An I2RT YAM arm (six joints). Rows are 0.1 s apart.
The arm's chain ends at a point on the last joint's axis. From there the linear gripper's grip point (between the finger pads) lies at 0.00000 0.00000 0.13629 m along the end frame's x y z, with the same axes.
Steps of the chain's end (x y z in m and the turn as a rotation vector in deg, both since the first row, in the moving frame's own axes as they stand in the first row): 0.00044 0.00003 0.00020 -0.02 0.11 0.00; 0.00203 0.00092 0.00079 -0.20 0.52 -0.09; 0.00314 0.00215 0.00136 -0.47 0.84 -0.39; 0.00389 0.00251 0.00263 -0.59 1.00 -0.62; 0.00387 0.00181 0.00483 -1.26 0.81 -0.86; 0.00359 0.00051 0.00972 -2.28 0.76 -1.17; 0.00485 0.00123 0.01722 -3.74 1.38 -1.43; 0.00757 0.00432 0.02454 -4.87 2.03 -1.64; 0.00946 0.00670 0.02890 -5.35 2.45 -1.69; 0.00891 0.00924 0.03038 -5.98 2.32 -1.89; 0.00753 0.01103 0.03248 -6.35 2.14 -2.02
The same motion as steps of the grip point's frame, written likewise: 0.00070 0.00008 0.00020 -0.02 0.11 0.00; 0.00327 0.00139 0.00078 -0.20 0.52 -0.09; 0.00514 0.00326 0.00134 -0.47 0.84 -0.39; 0.00628 0.00390 0.00260 -0.59 1.00 -0.62; 0.00582 0.00479 0.00478 -1.26 0.81 -0.86; 0.00545 0.00591 0.00960 -2.28 0.76 -1.17; 0.00824 0.01008 0.01689 -3.74 1.38 -1.43; 0.01256 0.01582 0.02396 -4.87 2.03 -1.64; 0.01546 0.01932 0.02818 -5.35 2.45 -1.69; 0.01465 0.02334 0.02953 -5.98 2.32 -1.89; 0.01287 0.02601 0.03155 -6.35 2.14 -2.02
